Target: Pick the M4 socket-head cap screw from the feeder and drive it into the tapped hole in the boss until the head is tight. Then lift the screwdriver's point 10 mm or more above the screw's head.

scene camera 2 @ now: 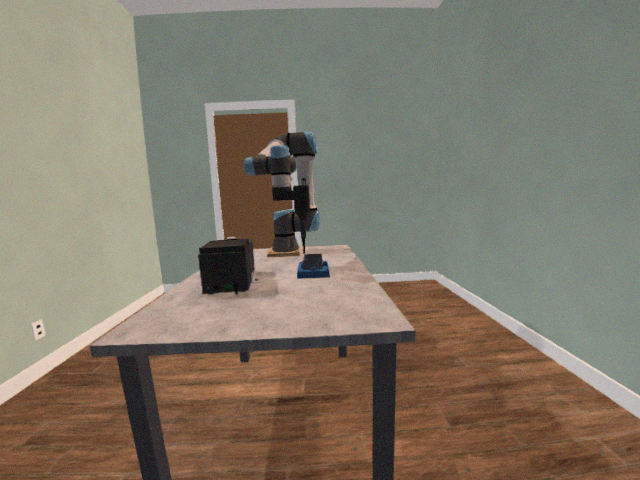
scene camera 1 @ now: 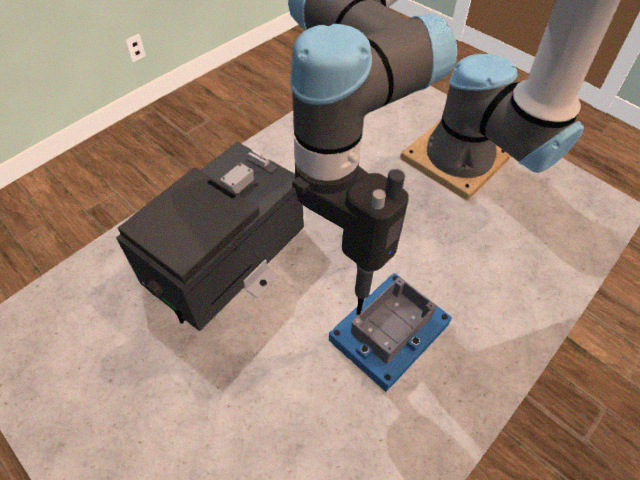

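My black screwdriver points straight down, its thin point close to the left corner of the grey open box. In scene camera 2 the point shows at the box's left upper edge; a small gap or contact cannot be told. The box sits on the blue fixture plate and has bosses at its corners. The feeder is a large black box to the left, with a small light grey block on top. The M4 screw cannot be made out, at the point or in a boss.
The arm's base stands on a wooden plate at the back of the table. A small white bracket sticks out from the feeder's side facing the fixture. Two round clamps stand at the box's front side.
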